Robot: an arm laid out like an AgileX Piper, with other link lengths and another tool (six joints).
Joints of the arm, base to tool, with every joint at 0 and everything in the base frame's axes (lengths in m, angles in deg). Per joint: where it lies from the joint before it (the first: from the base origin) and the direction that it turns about. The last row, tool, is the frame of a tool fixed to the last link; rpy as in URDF.
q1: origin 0 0 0.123 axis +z
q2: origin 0 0 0 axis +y
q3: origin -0.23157 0 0.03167 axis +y
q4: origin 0.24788 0 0.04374 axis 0.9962 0 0.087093
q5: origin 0 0 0 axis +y
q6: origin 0.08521 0 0.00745 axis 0.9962 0 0.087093
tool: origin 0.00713 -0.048 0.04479 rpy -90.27 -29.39 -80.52
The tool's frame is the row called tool.
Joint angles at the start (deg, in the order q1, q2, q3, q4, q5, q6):
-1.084 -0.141 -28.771 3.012 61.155 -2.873
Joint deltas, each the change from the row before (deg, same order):
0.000 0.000 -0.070 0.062 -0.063 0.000
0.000 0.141 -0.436 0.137 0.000 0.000
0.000 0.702 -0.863 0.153 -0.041 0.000
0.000 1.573 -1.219 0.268 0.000 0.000
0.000 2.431 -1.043 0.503 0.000 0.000
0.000 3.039 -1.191 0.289 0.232 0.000
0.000 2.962 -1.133 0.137 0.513 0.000
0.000 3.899 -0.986 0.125 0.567 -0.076
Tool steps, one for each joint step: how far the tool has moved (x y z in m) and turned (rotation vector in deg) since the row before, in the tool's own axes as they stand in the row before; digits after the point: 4 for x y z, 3 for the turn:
0.0000 -0.0003 -0.0004 0.145 0.023 0.000
0.0003 -0.0014 -0.0016 0.322 0.047 -0.008
0.0011 -0.0030 -0.0019 0.252 -0.011 0.019
0.0021 -0.0043 -0.0004 -0.151 -0.377 0.180
0.0027 -0.0040 0.0038 -0.890 -1.066 0.500
0.0035 -0.0042 0.0055 -1.586 -1.254 0.565
0.0034 -0.0036 0.0058 -1.887 -1.278 0.551
0.0044 -0.0033 0.0102 -2.859 -1.835 0.734

